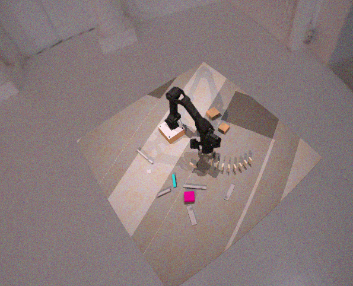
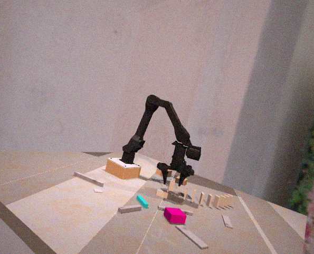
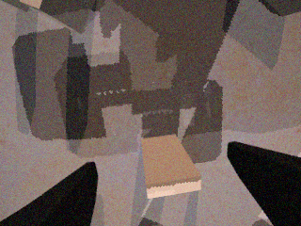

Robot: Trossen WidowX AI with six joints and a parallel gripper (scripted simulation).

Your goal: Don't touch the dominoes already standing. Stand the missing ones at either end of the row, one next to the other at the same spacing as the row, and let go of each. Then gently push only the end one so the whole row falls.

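The teal bar is 7 cm ahead of my gripper tip, 28 cm to the right of it and 2 cm below it. Round my gripper tip: magenta block 22 cm ahead, 25 cm to the right, 2 cm below.
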